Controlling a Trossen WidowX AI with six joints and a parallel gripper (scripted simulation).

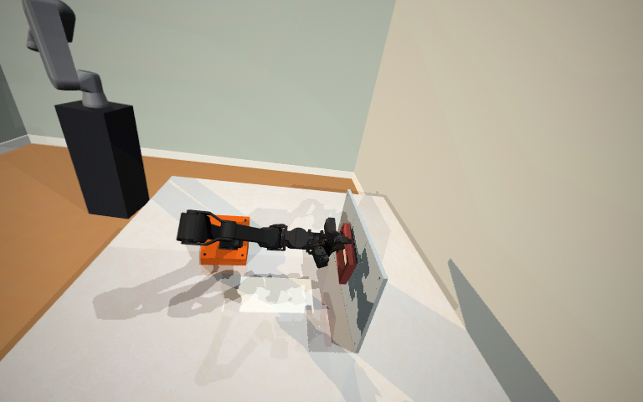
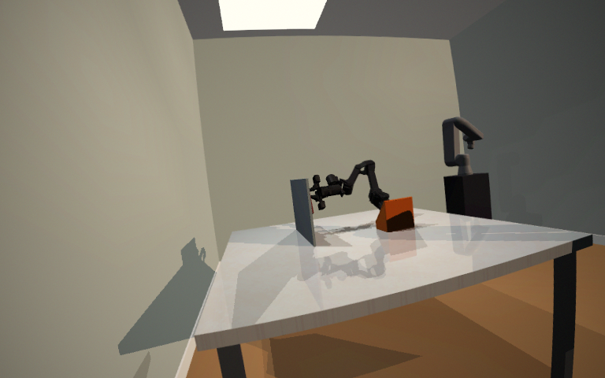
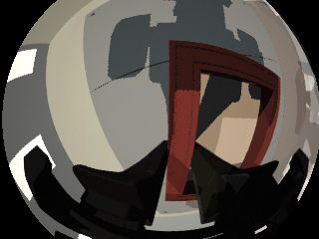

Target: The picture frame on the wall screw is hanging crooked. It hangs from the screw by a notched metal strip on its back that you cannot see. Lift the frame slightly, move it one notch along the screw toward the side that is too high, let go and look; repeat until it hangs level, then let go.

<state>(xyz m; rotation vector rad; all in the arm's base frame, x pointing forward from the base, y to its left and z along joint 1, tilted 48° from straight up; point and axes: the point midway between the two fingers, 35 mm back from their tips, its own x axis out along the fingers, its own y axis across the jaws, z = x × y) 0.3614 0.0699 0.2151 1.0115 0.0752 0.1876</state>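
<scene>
Now: the red picture frame 50 mm below my gripper tip and 10 mm to the left of it. Round my gripper tip: grey wall panel: 70 mm below, 10 mm ahead.
</scene>
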